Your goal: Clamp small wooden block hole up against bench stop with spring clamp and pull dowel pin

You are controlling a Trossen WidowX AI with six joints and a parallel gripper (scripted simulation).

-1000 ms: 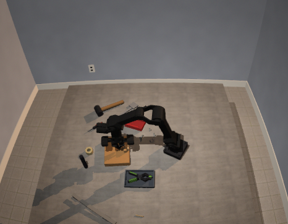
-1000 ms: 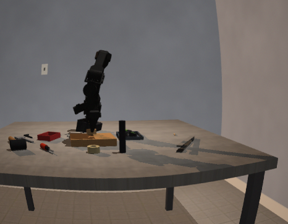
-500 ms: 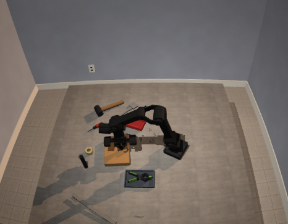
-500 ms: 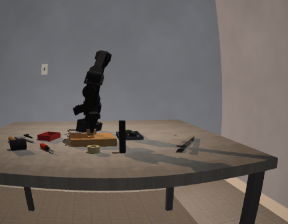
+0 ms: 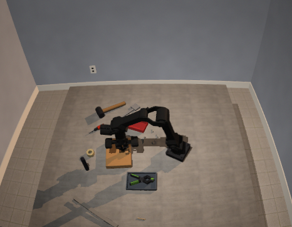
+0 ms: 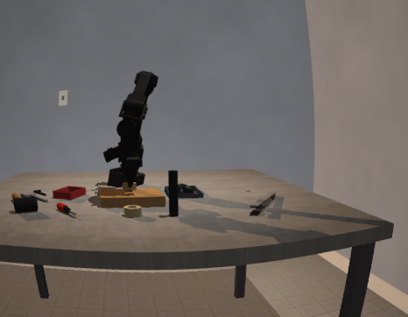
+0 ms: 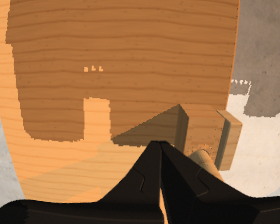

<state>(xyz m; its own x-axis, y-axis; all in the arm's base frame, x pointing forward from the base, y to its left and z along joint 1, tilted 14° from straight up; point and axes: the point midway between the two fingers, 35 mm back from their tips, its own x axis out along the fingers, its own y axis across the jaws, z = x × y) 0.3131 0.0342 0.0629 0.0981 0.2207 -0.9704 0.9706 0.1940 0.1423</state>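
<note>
My hand is 2 cm past the dowel pin and 2 cm above it. Also, from my hand: wooden board 6 cm below, 3 cm ahead; bench stop 4 cm below, 4 cm behind, 1 cm to the right; small wooden block 4 cm below, 2 cm behind.
</note>
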